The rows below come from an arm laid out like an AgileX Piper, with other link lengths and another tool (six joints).
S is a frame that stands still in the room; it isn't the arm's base.
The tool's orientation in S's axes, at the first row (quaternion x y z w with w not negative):
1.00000, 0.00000, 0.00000, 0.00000
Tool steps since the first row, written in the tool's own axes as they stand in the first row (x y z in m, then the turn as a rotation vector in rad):
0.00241, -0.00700, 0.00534, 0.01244, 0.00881, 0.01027
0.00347, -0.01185, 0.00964, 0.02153, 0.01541, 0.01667
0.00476, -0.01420, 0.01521, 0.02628, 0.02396, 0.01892
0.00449, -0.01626, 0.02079, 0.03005, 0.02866, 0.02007
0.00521, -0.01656, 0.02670, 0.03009, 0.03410, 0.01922
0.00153, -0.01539, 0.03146, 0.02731, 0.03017, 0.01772
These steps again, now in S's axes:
0.00241, 0.00700, -0.00534, 0.01244, -0.00881, -0.01027
0.00347, 0.01185, -0.00964, 0.02153, -0.01541, -0.01667
0.00476, 0.01420, -0.01521, 0.02628, -0.02396, -0.01892
0.00449, 0.01626, -0.02079, 0.03005, -0.02866, -0.02007
0.00521, 0.01656, -0.02670, 0.03009, -0.03410, -0.01922
0.00153, 0.01539, -0.03146, 0.02731, -0.03017, -0.01772

